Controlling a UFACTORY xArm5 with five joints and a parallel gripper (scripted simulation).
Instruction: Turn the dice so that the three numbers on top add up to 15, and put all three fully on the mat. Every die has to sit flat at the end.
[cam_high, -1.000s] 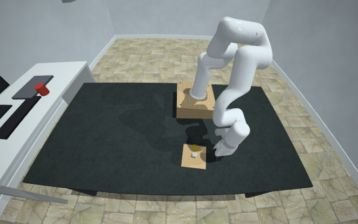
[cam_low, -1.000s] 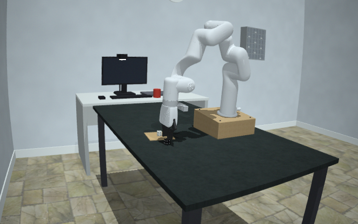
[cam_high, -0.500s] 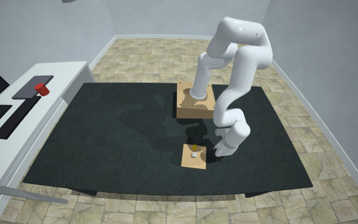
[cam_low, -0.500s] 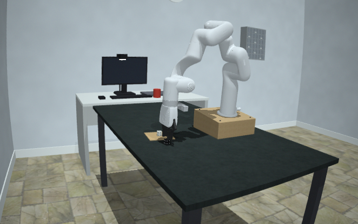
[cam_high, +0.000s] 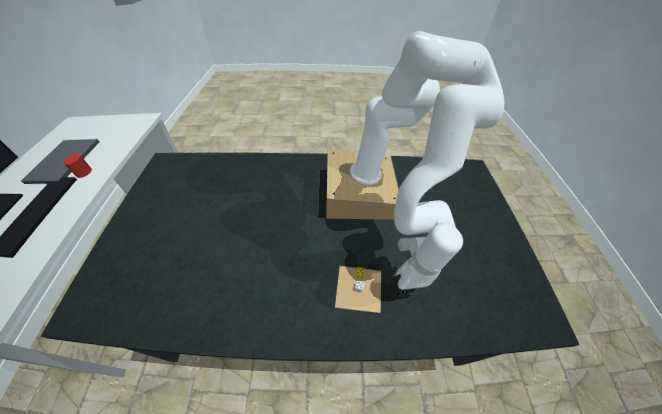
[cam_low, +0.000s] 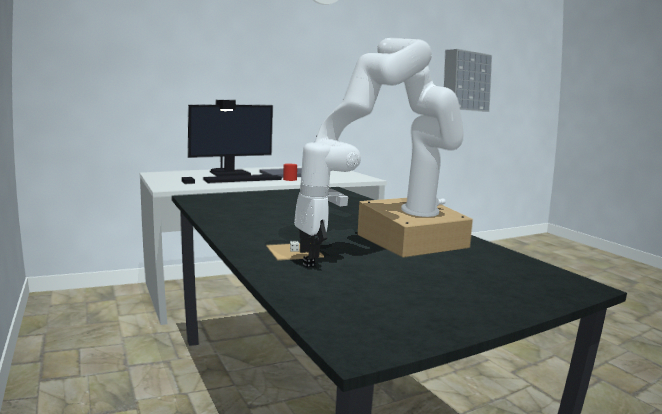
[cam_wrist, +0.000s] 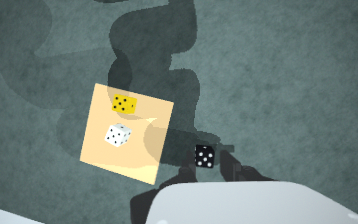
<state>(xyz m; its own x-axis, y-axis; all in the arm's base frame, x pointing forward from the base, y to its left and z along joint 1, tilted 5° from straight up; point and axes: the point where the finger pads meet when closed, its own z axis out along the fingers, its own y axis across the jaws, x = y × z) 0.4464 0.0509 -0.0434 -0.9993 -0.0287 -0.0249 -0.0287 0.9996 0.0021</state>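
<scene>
The black die is 40 mm below my hand. Round my hand: tan mat 130 mm to the right, 50 mm below, 30 mm behind; yellow die 120 mm to the right, 80 mm behind, 30 mm below; white die 130 mm to the right, 30 mm below, 30 mm behind.
</scene>
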